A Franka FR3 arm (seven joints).
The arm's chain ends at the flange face. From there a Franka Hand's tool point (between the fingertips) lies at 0.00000 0.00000 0.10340 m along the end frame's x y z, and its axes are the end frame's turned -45 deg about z.
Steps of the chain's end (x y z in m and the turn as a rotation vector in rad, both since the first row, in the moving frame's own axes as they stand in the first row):
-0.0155, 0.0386, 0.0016, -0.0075, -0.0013, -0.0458
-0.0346, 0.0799, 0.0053, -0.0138, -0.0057, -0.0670
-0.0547, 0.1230, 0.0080, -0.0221, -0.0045, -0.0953
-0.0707, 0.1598, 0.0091, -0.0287, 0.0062, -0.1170
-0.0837, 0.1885, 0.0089, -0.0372, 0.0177, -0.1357
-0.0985, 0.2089, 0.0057, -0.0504, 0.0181, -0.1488
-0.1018, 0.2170, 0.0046, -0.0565, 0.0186, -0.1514
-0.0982, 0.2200, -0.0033, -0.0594, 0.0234, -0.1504
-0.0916, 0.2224, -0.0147, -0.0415, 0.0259, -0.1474
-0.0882, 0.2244, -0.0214, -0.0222, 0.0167, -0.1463
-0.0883, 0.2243, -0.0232, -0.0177, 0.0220, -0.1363
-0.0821, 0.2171, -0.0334, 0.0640, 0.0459, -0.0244
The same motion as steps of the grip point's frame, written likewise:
-0.0389, 0.0168, 0.0016, -0.0044, -0.0062, -0.0458
-0.0824, 0.0327, 0.0053, -0.0057, -0.0138, -0.0670
-0.1275, 0.0497, 0.0080, -0.0124, -0.0188, -0.0953
-0.1645, 0.0656, 0.0091, -0.0247, -0.0159, -0.1170
-0.1936, 0.0782, 0.0088, -0.0388, -0.0138, -0.1357
-0.2193, 0.0832, 0.0056, -0.0484, -0.0228, -0.1488
-0.2278, 0.0871, 0.0044, -0.0531, -0.0268, -0.1514
-0.2272, 0.0924, -0.0035, -0.0585, -0.0255, -0.1504
-0.2228, 0.0975, -0.0148, -0.0477, -0.0110, -0.1474
-0.2212, 0.0992, -0.0214, -0.0275, -0.0039, -0.1463
-0.2205, 0.0990, -0.0232, -0.0281, 0.0030, -0.1363
-0.2036, 0.0940, -0.0337, 0.0128, 0.0777, -0.0244

